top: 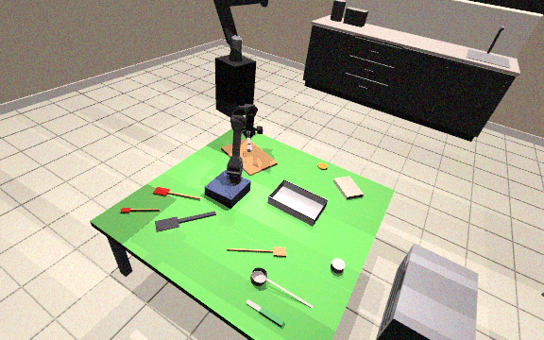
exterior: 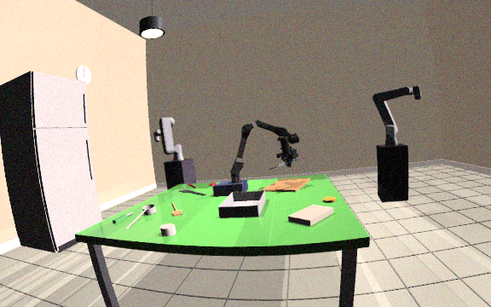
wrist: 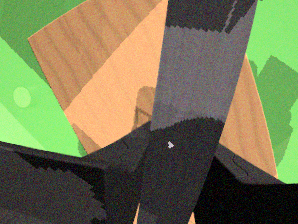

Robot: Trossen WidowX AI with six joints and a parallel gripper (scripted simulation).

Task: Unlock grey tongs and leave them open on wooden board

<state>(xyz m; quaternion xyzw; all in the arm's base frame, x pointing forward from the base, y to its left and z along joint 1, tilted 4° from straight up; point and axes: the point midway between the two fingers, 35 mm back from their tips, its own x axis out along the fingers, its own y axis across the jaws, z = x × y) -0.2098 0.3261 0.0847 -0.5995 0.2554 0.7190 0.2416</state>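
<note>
Right now my gripper tip is 3 cm short of the wooden board, 2 cm to the left of it and 12 cm above it. Round my gripper tip: dark spatula: 21 cm ahead, 70 cm to the right, 12 cm below; pale block: 71 cm ahead, 23 cm to the left, 11 cm below; grey roasting tin: 57 cm ahead, 14 cm to the right, 10 cm below.
</note>
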